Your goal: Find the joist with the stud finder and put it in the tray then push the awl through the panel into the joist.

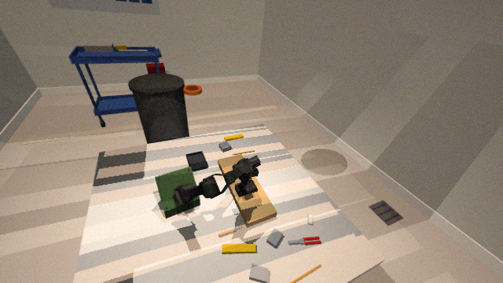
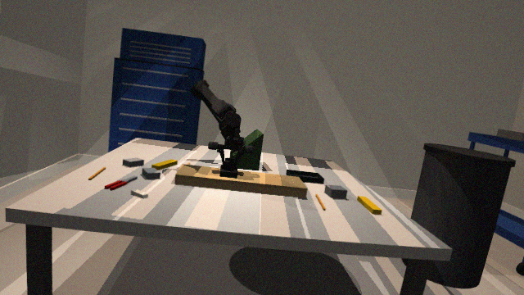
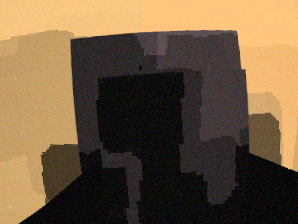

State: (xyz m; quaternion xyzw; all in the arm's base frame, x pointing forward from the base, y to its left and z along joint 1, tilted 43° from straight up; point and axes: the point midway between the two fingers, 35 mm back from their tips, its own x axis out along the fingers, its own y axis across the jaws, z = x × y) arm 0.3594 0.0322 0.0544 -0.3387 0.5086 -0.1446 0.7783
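Now: gripper tip 35 cm to the right of the black tray, 26 cm past it and 5 cm above it. Round my gripper tip: awl: 21 cm to the right, 14 cm behind, 6 cm below; stud finder: 2 cm behind, 2 cm above.
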